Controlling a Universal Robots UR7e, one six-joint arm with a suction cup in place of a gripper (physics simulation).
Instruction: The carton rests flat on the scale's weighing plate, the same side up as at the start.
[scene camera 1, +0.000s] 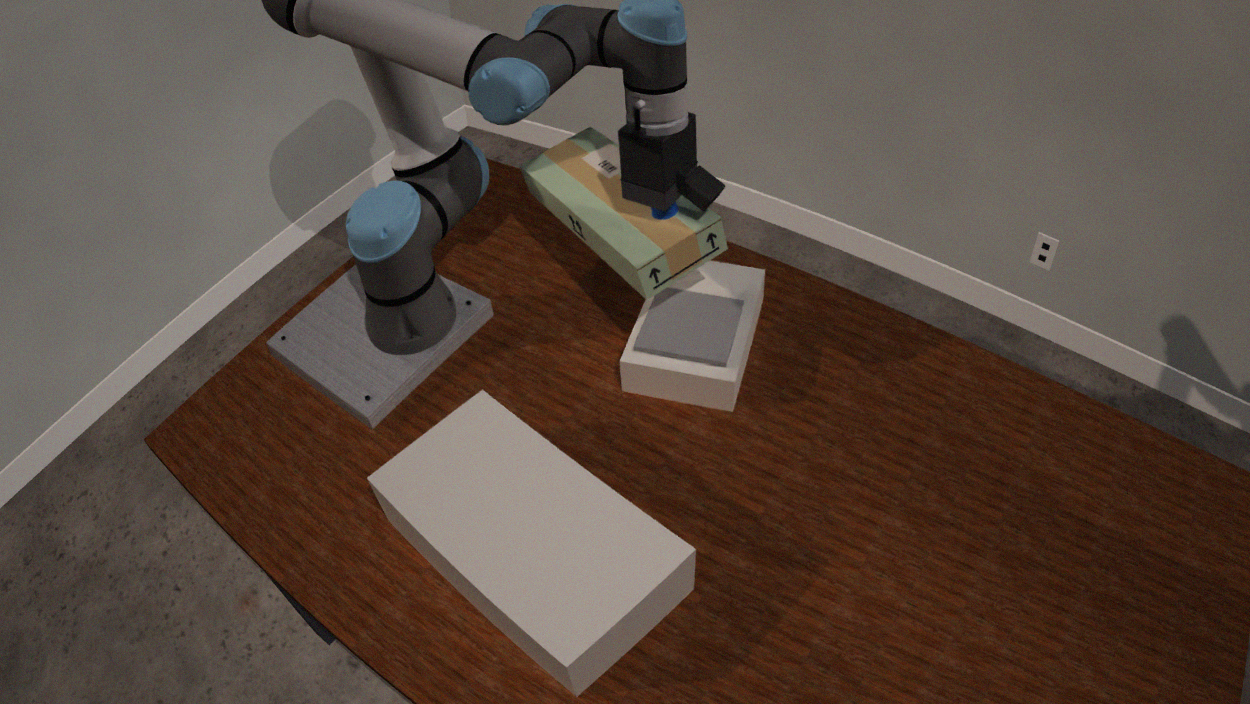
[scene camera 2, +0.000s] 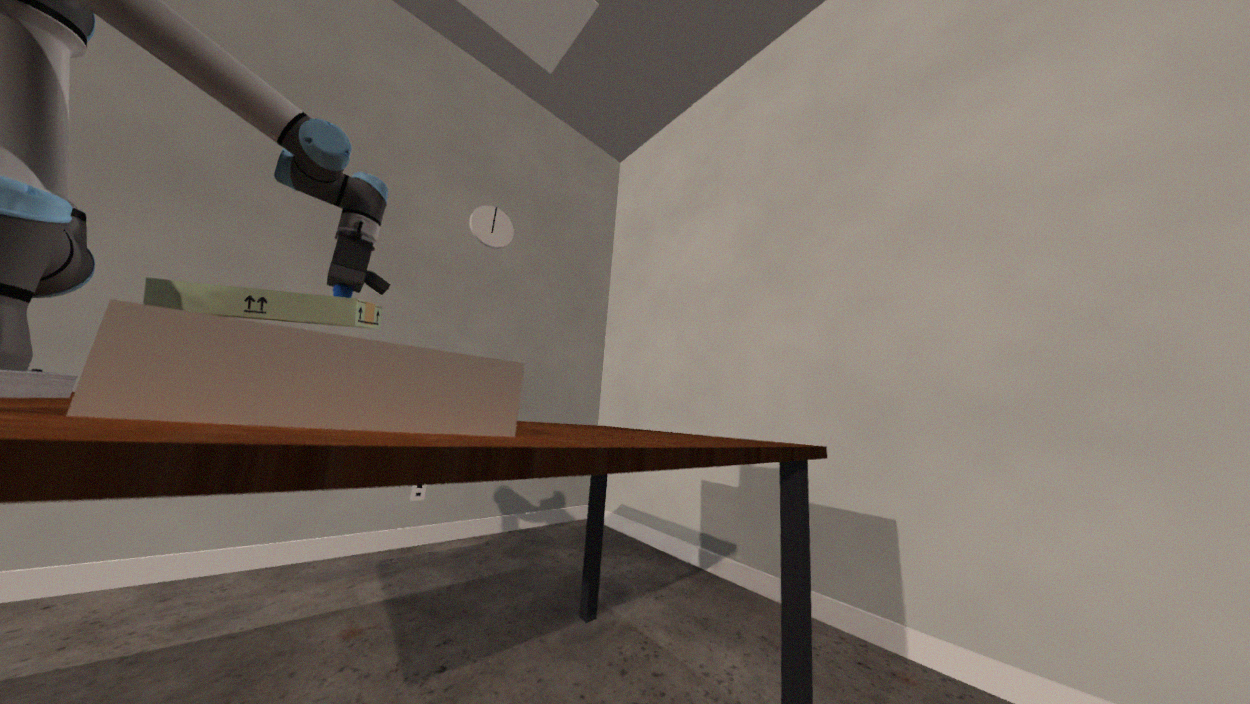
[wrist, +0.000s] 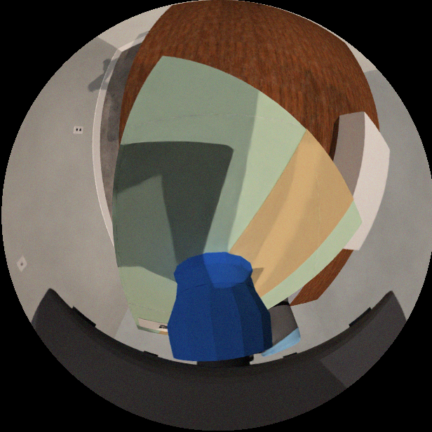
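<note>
The green carton with a tan band hangs from my suction cup, which is on its top face near the end with two arrows. The arrows on its sides point up. The carton is raised, and in scene camera 2 it slopes slightly down toward the cup's end. The white scale with its grey weighing plate stands on the table. In scene camera 1 the carton's arrow end overlaps the scale's back part; most of the carton lies beyond it, toward the back left. The scale does not show in the wrist view.
A large white block lies on the wooden table, in front of the arm's base plate. Walls stand behind the table, close to the carton's far end.
</note>
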